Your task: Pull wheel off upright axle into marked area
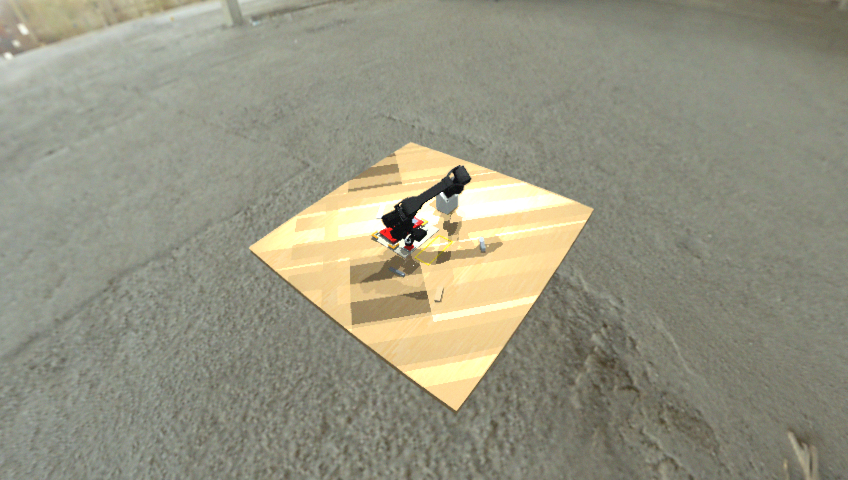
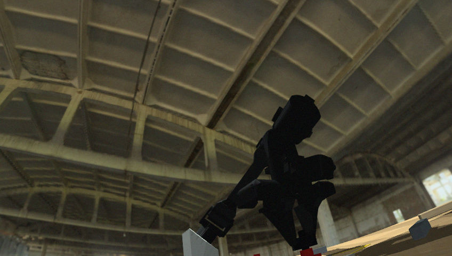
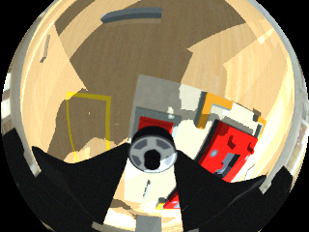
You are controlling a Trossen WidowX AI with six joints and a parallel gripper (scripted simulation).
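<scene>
Now: gripper tip 5 cm past the grey base plate, 10 cm to the left of it and 3 cm above it. Round my gripper tip: pale wooden block: 12 cm ahead, 29 cm to the left, 3 cm below; then black wheel: right at my gripper tip.
</scene>
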